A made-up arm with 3 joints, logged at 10 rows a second.
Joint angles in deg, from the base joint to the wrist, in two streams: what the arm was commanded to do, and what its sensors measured. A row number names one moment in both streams.
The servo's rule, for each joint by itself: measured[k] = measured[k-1] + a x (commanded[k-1-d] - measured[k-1]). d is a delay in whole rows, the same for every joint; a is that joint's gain. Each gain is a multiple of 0.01, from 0.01 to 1. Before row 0 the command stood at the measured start. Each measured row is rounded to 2 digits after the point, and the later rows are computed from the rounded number. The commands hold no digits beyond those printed.
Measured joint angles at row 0:
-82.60 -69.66 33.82
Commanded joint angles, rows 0 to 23:
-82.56 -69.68 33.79
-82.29 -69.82 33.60
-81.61 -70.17 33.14
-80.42 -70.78 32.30
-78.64 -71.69 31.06
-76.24 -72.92 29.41
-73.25 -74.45 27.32
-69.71 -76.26 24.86
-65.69 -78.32 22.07
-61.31 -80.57 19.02
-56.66 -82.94 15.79
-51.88 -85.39 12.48
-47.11 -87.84 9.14
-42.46 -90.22 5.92
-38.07 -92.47 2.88
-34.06 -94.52 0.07
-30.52 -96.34 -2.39
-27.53 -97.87 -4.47
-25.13 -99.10 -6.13
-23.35 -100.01 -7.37
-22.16 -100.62 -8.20
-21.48 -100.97 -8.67
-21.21 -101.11 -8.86
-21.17 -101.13 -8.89
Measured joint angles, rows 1 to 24:
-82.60 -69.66 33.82
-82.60 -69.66 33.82
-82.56 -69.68 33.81
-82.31 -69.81 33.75
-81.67 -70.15 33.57
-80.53 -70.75 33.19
-78.81 -71.64 32.55
-76.47 -72.86 31.61
-73.54 -74.37 30.32
-70.05 -76.17 28.68
-66.08 -78.21 26.70
-61.74 -80.45 24.40
-57.12 -82.82 21.82
-52.35 -85.26 19.02
-47.58 -87.71 16.06
-42.92 -90.09 13.02
-38.51 -92.35 9.98
-34.46 -94.41 7.01
-30.87 -96.24 4.19
-27.83 -97.79 1.59
-25.37 -99.03 -0.73
-23.53 -99.96 -2.72
-22.28 -100.59 -4.36
-21.55 -100.95 -5.65
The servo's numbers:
d 2
a 0.91 0.95 0.30

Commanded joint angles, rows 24 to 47:
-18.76 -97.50 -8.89
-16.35 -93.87 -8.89
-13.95 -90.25 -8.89
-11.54 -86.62 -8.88
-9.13 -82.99 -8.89
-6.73 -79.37 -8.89
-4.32 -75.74 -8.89
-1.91 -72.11 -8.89
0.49 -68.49 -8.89
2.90 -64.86 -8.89
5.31 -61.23 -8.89
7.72 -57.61 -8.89
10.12 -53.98 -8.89
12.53 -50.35 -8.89
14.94 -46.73 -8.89
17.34 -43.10 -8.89
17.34 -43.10 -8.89
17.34 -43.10 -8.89
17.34 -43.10 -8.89
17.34 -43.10 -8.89
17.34 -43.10 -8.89
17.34 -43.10 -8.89
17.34 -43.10 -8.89
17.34 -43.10 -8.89
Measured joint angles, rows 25 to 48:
-21.24 -101.10 -6.61
-21.18 -101.13 -7.29
-18.98 -97.68 -7.77
-16.59 -94.06 -8.11
-14.19 -90.44 -8.34
-11.78 -86.81 -8.50
-9.37 -83.18 -8.62
-6.97 -79.56 -8.70
-4.56 -75.93 -8.76
-2.15 -72.30 -8.80
0.25 -68.68 -8.83
2.66 -65.05 -8.85
5.07 -61.42 -8.86
7.48 -57.80 -8.87
9.88 -54.17 -8.88
12.29 -50.54 -8.88
14.70 -46.92 -8.88
17.10 -43.29 -8.88
17.32 -43.11 -8.88
17.34 -43.10 -8.88
17.34 -43.10 -8.88
17.34 -43.10 -8.88
17.34 -43.10 -8.88
17.34 -43.10 -8.88

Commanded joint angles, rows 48 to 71:
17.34 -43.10 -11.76
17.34 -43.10 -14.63
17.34 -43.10 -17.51
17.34 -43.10 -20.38
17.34 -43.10 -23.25
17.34 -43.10 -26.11
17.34 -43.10 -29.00
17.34 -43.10 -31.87
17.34 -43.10 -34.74
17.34 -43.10 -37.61
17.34 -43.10 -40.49
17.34 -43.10 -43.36
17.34 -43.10 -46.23
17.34 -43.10 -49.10
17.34 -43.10 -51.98
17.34 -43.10 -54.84
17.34 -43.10 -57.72
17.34 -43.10 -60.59
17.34 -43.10 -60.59
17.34 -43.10 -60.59
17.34 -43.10 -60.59
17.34 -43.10 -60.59
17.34 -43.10 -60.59
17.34 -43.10 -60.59
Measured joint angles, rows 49 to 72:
17.34 -43.10 -8.88
17.34 -43.10 -8.88
17.34 -43.10 -9.74
17.34 -43.10 -11.21
17.34 -43.10 -13.10
17.34 -43.10 -15.28
17.34 -43.10 -17.67
17.34 -43.10 -20.20
17.34 -43.10 -22.84
17.34 -43.10 -25.55
17.34 -43.10 -28.31
17.34 -43.10 -31.10
17.34 -43.10 -33.92
17.34 -43.10 -36.75
17.34 -43.10 -39.59
17.34 -43.10 -42.44
17.34 -43.10 -45.30
17.34 -43.10 -48.16
17.34 -43.10 -51.03
17.34 -43.10 -53.90
17.34 -43.10 -55.91
17.34 -43.10 -57.31
17.34 -43.10 -58.29
17.34 -43.10 -58.98

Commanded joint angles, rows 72 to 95:
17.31 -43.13 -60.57
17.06 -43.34 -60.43
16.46 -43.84 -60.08
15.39 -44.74 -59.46
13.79 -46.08 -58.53
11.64 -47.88 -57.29
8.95 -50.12 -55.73
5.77 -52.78 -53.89
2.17 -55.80 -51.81
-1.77 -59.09 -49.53
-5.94 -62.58 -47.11
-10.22 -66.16 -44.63
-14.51 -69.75 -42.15
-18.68 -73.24 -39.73
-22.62 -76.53 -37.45
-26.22 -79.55 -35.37
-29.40 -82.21 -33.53
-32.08 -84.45 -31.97
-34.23 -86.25 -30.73
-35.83 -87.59 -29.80
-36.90 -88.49 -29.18
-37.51 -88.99 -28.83
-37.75 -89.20 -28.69
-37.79 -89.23 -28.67
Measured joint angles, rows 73 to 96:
17.34 -43.10 -59.46
17.34 -43.10 -59.80
17.31 -43.13 -60.03
17.08 -43.33 -60.15
16.52 -43.81 -60.13
15.49 -44.69 -59.93
13.94 -46.01 -59.51
11.85 -47.79 -58.84
9.21 -50.00 -57.91
6.08 -52.64 -56.70
2.52 -55.64 -55.23
-1.38 -58.92 -53.52
-5.53 -62.40 -51.60
-9.80 -65.97 -49.51
-14.09 -69.56 -47.30
-18.27 -73.06 -45.03
-22.23 -76.36 -42.76
-25.86 -79.39 -40.54
-29.08 -82.07 -38.44
-31.81 -84.33 -36.50
-34.01 -86.15 -34.77
-35.67 -87.52 -33.28
-36.79 -88.44 -32.05
-37.45 -88.96 -31.08

